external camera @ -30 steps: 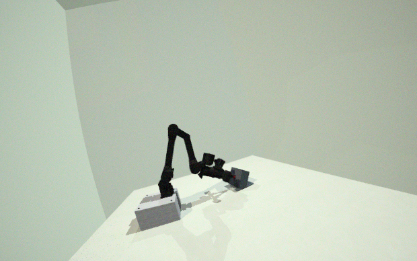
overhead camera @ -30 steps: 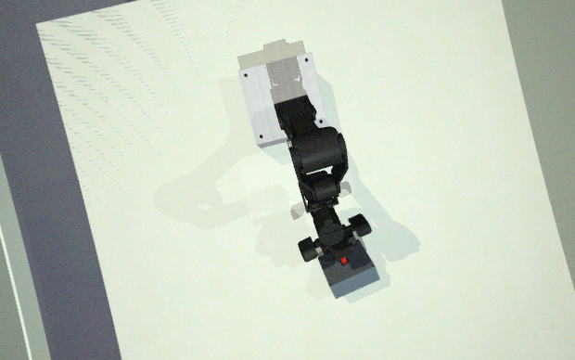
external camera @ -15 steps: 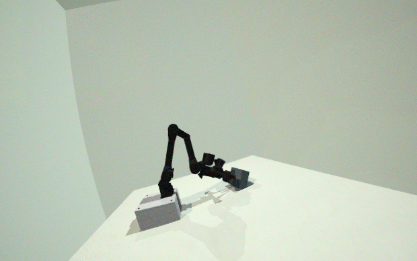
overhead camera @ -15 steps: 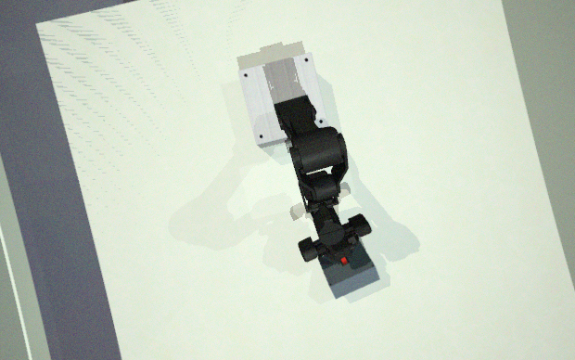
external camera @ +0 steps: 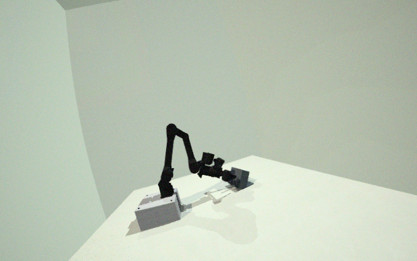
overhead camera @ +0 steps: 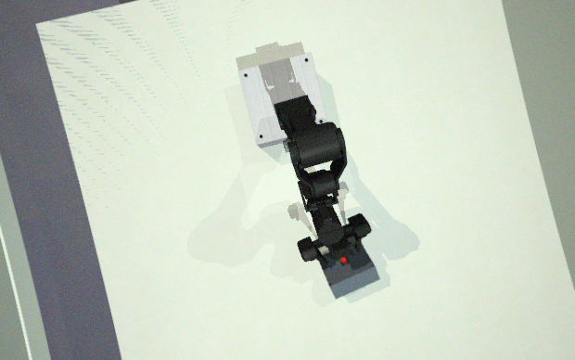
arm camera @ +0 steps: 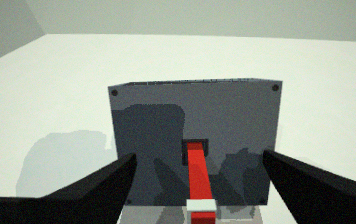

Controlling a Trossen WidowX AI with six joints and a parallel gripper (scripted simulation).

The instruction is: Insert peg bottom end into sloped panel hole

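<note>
Now: gripper tip 20 mm past the peg. Round my gripper tip: panel 30 mm ahead, 10 mm to the left, 30 mm below.
</note>
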